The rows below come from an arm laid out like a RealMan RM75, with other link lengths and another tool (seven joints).
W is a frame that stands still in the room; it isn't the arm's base.
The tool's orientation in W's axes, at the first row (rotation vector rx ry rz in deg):
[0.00 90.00 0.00]
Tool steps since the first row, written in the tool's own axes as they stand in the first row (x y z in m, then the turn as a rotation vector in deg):
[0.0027 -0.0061 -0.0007 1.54 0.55 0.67]
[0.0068 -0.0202 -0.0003 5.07 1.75 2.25]
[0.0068 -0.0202 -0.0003 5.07 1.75 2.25]
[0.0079 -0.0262 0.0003 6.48 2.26 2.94]
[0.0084 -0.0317 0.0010 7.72 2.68 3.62]
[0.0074 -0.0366 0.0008 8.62 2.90 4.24]
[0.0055 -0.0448 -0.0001 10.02 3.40 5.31]
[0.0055 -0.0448 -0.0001 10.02 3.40 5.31]
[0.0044 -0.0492 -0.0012 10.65 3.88 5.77]
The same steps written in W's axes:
[-0.0007 -0.0061 -0.0027 0.67 0.55 -1.54]
[-0.0003 -0.0202 -0.0068 2.25 1.75 -5.07]
[-0.0003 -0.0202 -0.0068 2.25 1.75 -5.07]
[0.0003 -0.0262 -0.0079 2.94 2.26 -6.48]
[0.0010 -0.0317 -0.0084 3.62 2.68 -7.72]
[0.0008 -0.0366 -0.0074 4.24 2.90 -8.62]
[-0.0001 -0.0448 -0.0055 5.31 3.40 -10.02]
[-0.0001 -0.0448 -0.0055 5.31 3.40 -10.02]
[-0.0012 -0.0492 -0.0044 5.77 3.88 -10.65]

